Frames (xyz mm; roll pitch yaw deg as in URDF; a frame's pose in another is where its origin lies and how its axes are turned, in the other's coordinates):
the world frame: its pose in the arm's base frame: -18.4 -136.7 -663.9 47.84 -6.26 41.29
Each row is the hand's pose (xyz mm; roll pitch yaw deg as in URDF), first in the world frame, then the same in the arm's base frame.
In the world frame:
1: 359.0 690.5 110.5 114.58 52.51 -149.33
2: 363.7 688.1 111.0 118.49 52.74 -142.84
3: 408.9 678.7 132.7 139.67 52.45 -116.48
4: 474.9 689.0 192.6 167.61 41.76 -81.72
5: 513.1 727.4 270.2 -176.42 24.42 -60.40
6: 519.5 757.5 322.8 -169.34 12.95 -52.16
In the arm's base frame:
1: -50.1 343.3 -42.2 27.89 54.61 -179.69
2: -45.1 345.0 -43.2 26.35 58.55 179.97
3: 2.8 357.3 -30.7 15.83 73.86 168.46
4: 72.9 369.0 24.1 -108.40 77.57 40.82
5: 115.8 364.4 108.3 -124.92 54.11 18.73
6: 128.3 350.3 166.3 -124.16 40.65 13.78

